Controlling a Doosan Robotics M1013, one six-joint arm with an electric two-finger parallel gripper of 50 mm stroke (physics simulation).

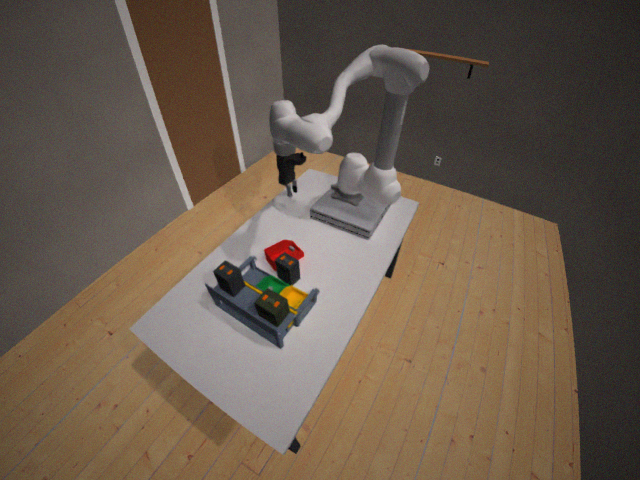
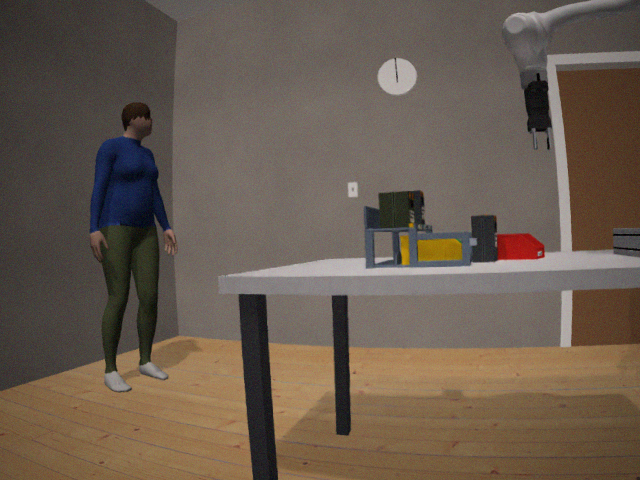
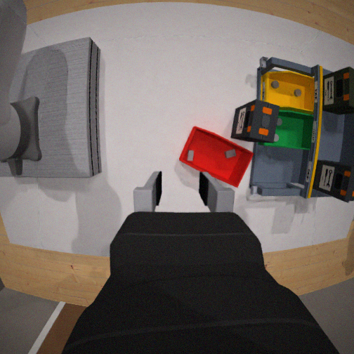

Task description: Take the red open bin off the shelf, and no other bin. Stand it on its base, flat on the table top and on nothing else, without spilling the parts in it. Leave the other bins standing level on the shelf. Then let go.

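Places are measured from the arm's base along level axes (x ahead, y left, z up), in metres.
Pixels of known places: gripper, fingertip midpoint: [image 1: 292, 194] [image 2: 542, 149]; arm's base, origin of the base link: [image 1: 349, 195].
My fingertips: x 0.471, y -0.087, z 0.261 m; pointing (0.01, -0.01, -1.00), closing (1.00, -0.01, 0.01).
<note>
For each thing: its middle in the pictures, then the offset to it from my fingertips. Level surfaces: height alone.
- red bin, body centre: [image 2: 514, 246] [image 1: 284, 253] 0.295 m down, 0.110 m ahead, 0.002 m right
- table top, its level: 0.333 m down
- yellow bin, body centre: [image 2: 435, 248] [image 1: 289, 303] 0.289 m down, 0.345 m ahead, 0.193 m left
- green bin, body centre: [image 1: 269, 292] 0.289 m down, 0.342 m ahead, 0.081 m left
- dark box, body centre: [image 2: 484, 238] [image 1: 288, 269] 0.267 m down, 0.205 m ahead, 0.090 m left
The red bin [image 1: 275, 252] [image 2: 516, 248] [image 3: 212, 152] stands upright and looks flat on the table top [image 1: 330, 263] [image 3: 145, 100], turned at an angle in front of the shelf [image 1: 242, 311] [image 2: 369, 248] [image 3: 282, 175]. Two small grey parts show inside it. Its right corner is close to the shelf's front; whether they touch I cannot tell. The yellow bin [image 1: 294, 296] [image 2: 439, 250] [image 3: 287, 102] and green bin [image 1: 265, 284] [image 3: 297, 135] sit on the shelf and look level; grey parts show in both. My gripper [image 1: 293, 191] [image 2: 541, 142] [image 3: 180, 182] is open and empty, high above the table, away from the red bin.
A dark box [image 1: 287, 269] [image 2: 483, 240] [image 3: 250, 122] with orange marks stands before the green bin, close to the red bin. Two more boxes [image 1: 229, 279] [image 1: 272, 308] sit on top of the shelf. The arm's grey base block [image 1: 343, 217] [image 3: 65, 110] is at the table's other end.
</note>
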